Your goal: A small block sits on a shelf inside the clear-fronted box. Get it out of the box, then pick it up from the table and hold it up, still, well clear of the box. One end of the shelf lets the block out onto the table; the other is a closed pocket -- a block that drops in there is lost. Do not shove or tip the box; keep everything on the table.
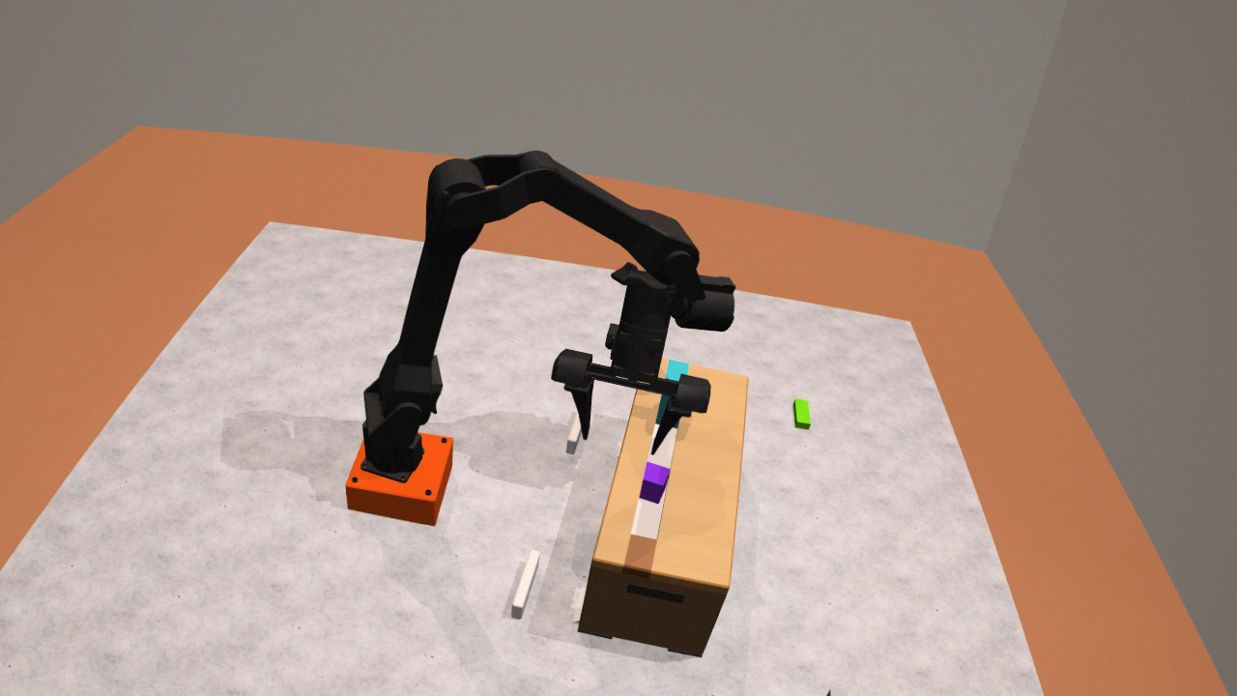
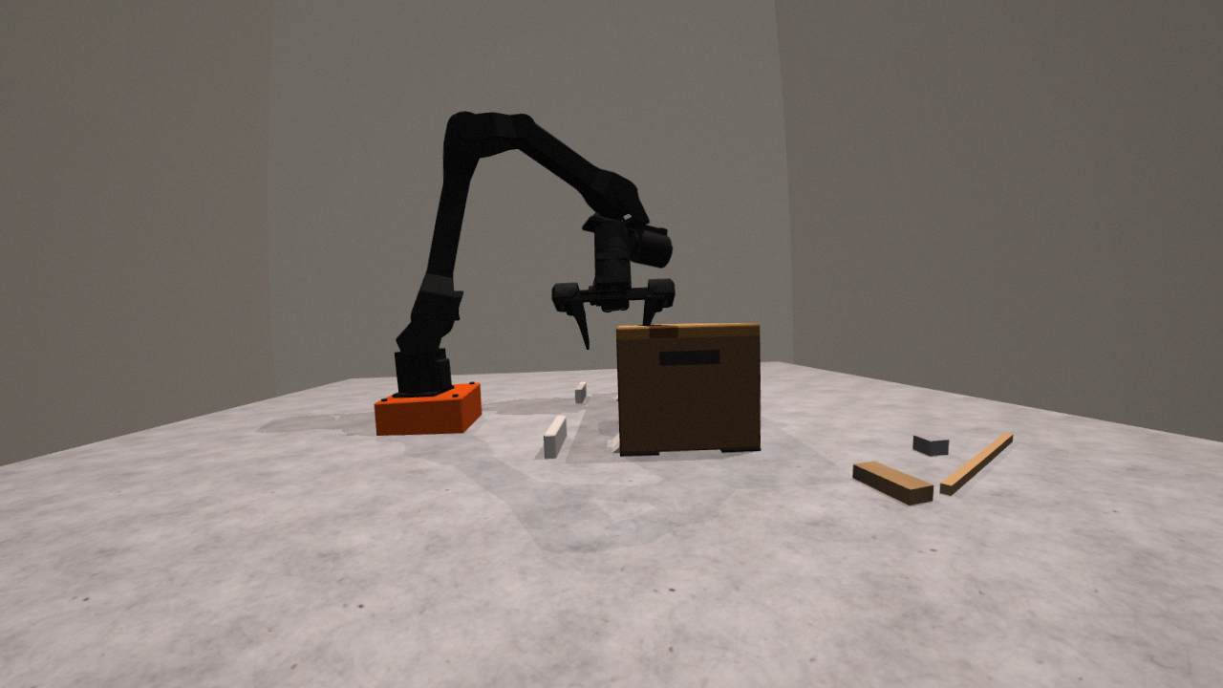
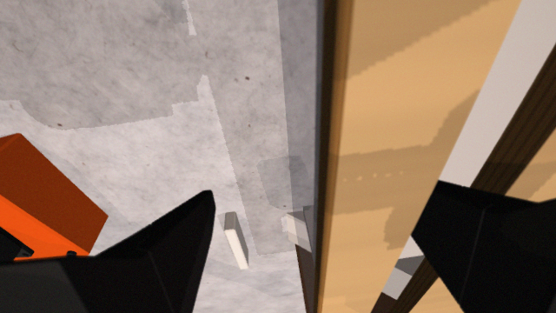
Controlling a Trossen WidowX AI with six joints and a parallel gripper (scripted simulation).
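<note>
Right now my gripper tip is 4 cm short of the wooden box, 3 cm to the left of it and 3 cm above it. Round my gripper tip: grey piece: 33 cm ahead, 24 cm to the right, 9 cm below; then purple block: 5 cm ahead, 4 cm to the right, 1 cm below.
</note>
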